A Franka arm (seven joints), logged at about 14 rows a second.
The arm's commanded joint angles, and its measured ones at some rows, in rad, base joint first. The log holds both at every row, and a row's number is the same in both.
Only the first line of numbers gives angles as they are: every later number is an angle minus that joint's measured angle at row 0.
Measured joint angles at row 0:
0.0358 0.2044 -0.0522 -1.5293 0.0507 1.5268 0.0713
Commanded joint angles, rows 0 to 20:
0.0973 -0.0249 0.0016 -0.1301 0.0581 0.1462 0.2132
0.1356 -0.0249 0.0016 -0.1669 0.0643 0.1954 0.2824
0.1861 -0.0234 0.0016 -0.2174 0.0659 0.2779 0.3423
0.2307 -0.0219 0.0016 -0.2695 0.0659 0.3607 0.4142
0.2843 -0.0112 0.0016 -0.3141 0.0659 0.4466 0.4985
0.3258 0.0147 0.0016 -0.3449 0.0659 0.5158 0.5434
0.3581 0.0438 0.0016 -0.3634 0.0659 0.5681 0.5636
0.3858 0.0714 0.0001 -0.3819 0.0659 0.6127 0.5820
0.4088 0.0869 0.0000 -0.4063 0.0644 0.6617 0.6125
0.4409 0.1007 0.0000 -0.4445 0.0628 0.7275 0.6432
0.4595 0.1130 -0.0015 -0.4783 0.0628 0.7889 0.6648
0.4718 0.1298 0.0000 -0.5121 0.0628 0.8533 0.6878
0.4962 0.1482 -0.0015 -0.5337 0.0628 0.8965 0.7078
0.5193 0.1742 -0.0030 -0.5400 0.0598 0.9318 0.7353
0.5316 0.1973 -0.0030 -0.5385 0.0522 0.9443 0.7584
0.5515 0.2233 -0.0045 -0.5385 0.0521 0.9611 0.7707
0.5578 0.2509 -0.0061 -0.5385 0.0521 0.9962 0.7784
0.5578 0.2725 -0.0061 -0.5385 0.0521 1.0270 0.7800
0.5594 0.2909 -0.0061 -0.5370 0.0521 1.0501 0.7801
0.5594 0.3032 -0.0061 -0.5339 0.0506 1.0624 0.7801
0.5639 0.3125 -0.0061 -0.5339 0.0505 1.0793 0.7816
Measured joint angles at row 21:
0.5499 0.2974 0.0067 -0.5350 0.0580 1.0513 0.7624
